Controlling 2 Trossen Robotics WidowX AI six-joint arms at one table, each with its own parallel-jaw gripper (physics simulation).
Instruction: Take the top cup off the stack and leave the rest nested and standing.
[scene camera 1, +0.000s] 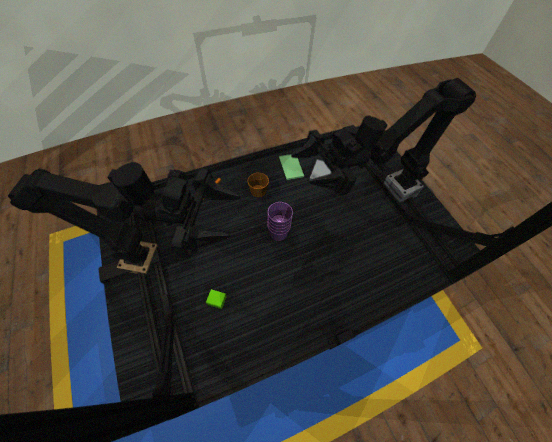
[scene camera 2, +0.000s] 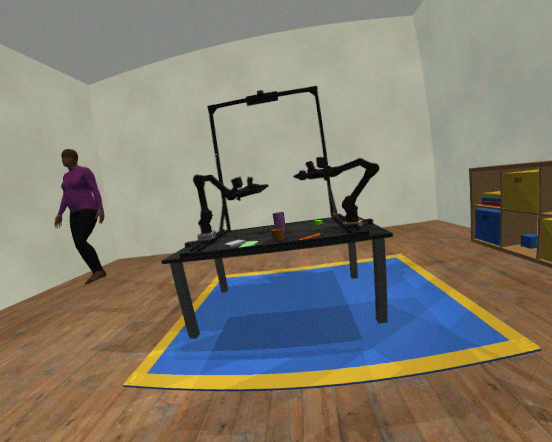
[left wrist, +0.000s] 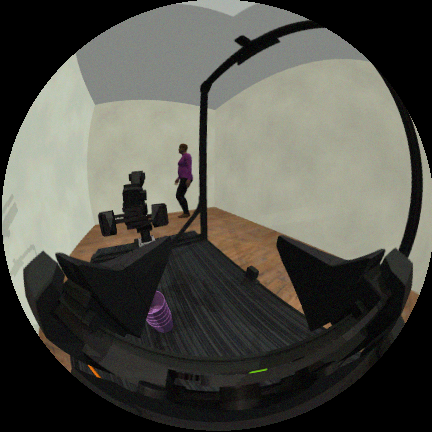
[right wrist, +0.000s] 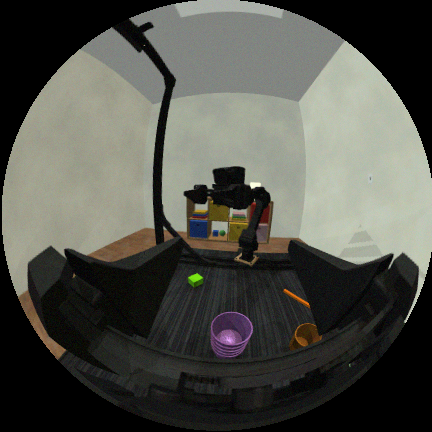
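Pixels of known places: left gripper, between the fingertips: (scene camera 1: 234, 215) (scene camera 2: 297, 176) (left wrist: 224, 241) (right wrist: 195, 193); right gripper, between the fingertips: (scene camera 1: 300, 168) (scene camera 2: 268, 185) (left wrist: 131, 224) (right wrist: 237, 244); left arm's base, origin of its link: (scene camera 1: 136, 255) (scene camera 2: 352, 221) (right wrist: 246, 257); right arm's base, origin of its link: (scene camera 1: 405, 180) (scene camera 2: 206, 232) (left wrist: 146, 239).
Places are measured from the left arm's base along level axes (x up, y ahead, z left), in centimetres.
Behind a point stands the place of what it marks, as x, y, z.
A stack of several nested purple cups (scene camera 1: 279, 227) {7.7, 43.2, 13.1} (scene camera 2: 279, 220) {5.9, 40.5, 19.7} (left wrist: 162, 318) {6.3, 40.6, 13.9} (right wrist: 230, 342) {4.6, 43.3, 17.6} stands upright near the middle of the table; the top cup (scene camera 1: 280, 212) {5.8, 42.7, 19.6} (right wrist: 231, 325) {6.0, 40.2, 15.6} is open side up, its rim highest. My left gripper (scene camera 1: 234, 215) {32.4, 35.0, 0.0} (scene camera 2: 296, 176) {32.4, 35.0, 0.0} (left wrist: 224, 241) {32.4, 35.0, 0.0} is open and empty, in the air to the left of the stack in scene camera 1 and high above the table. My right gripper (scene camera 1: 303, 168) {29.0, 46.7, 17.9} (scene camera 2: 266, 187) {29.0, 46.7, 17.9} is open and empty, in the air above the table, up and to the right of the stack in scene camera 1.
A separate orange-brown cup (scene camera 1: 258, 185) {-2.5, 32.5, 35.7} (scene camera 2: 277, 234) {0.9, 31.1, 36.2} (right wrist: 305, 336) {-1.8, 30.4, 34.5} stands near the stack. A bright green block (scene camera 1: 216, 298) {-0.1, 28.3, -8.8} (right wrist: 195, 280) {-0.1, 29.3, -7.1}, a pale green sheet (scene camera 1: 291, 167) {-1.9, 43.8, 46.3} (scene camera 2: 248, 244) {-1.9, 43.0, 48.0}, a whitish item (scene camera 1: 320, 170) {-1.4, 55.2, 46.3} (scene camera 2: 235, 243) {-1.6, 53.0, 48.3} and an orange stick (scene camera 2: 310, 236) {-1.9, 14.3, 29.4} (right wrist: 296, 298) {-2.2, 14.8, 28.6} lie on the table (scene camera 1: 310, 280) {-2.9, 55.0, 1.9}.
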